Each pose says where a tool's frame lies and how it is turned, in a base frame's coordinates. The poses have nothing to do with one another.
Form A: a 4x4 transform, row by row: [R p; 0 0 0 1], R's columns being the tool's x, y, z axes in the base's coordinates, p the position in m. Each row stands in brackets.
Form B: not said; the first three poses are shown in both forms.
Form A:
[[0.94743 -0.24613 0.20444 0.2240], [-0.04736 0.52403 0.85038 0.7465], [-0.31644 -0.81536 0.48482 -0.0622], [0 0 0 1]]
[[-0.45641 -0.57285 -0.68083 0.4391], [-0.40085 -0.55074 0.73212 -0.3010], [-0.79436 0.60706 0.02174 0.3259], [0 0 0 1]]
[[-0.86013 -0.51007 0.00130 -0.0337], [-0.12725 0.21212 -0.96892 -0.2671], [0.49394 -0.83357 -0.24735 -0.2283], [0 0 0 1]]
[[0.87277 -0.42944 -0.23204 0.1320], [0.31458 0.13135 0.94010 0.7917], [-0.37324 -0.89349 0.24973 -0.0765], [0 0 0 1]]
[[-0.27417 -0.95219 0.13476 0.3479], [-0.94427 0.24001 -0.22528 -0.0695], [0.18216 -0.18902 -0.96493 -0.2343], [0 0 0 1]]
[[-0.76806 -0.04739 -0.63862 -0.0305], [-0.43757 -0.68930 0.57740 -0.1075], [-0.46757 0.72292 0.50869 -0.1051], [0 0 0 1]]
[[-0.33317 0.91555 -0.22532 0.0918], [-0.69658 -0.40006 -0.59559 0.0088], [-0.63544 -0.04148 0.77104 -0.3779], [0 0 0 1]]
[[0.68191 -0.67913 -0.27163 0.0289], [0.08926 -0.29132 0.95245 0.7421], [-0.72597 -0.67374 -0.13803 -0.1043], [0 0 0 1]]
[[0.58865 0.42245 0.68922 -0.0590], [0.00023 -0.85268 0.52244 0.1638], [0.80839 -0.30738 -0.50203 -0.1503], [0 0 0 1]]
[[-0.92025 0.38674 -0.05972 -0.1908], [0.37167 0.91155 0.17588 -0.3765], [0.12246 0.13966 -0.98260 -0.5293], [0 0 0 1]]
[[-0.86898 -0.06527 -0.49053 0.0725], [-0.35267 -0.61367 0.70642 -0.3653], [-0.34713 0.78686 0.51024 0.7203], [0 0 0 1]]
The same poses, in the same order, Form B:
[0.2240 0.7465 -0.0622 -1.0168 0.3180 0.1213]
[0.4391 -0.3010 0.3259 -1.5671 1.4226 2.1553]
[-0.0337 -0.2671 -0.2283 0.5972 -2.1736 1.6890]
[0.1320 0.7917 -0.0765 -1.3342 0.1027 0.5414]
[0.3479 -0.0695 -0.2343 1.8741 -2.4498 0.4094]
[-0.0305 -0.1075 -0.1051 0.9421 -1.1074 -2.5260]
[0.0918 0.0088 -0.3779 0.6550 0.4848 -1.9058]
[0.0289 0.7421 -0.1043 -1.7127 0.4785 0.8093]
[-0.0590 0.1638 -0.1503 -2.3455 -0.3368 -1.1934]
[-0.1908 -0.3765 -0.5293 -0.5925 -2.9800 -0.2465]
[0.0725 -0.3653 0.7203 0.7228 -1.2885 -2.5825]

